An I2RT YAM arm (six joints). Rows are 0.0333 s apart.
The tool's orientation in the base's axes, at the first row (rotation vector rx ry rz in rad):
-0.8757, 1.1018, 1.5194
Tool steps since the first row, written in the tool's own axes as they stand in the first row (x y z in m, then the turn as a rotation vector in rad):
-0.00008, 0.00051, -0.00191, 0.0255, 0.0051, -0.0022
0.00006, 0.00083, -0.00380, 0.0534, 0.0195, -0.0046
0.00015, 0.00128, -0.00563, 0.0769, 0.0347, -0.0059
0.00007, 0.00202, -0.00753, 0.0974, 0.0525, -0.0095
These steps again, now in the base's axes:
-0.00050, -0.00187, -0.00043, -0.0105, 0.0055, -0.0233
-0.00085, -0.00364, -0.00109, -0.0306, 0.0111, -0.0469
-0.00133, -0.00537, -0.00166, -0.0505, 0.0162, -0.0659
-0.00205, -0.00724, -0.00203, -0.0723, 0.0181, -0.0823

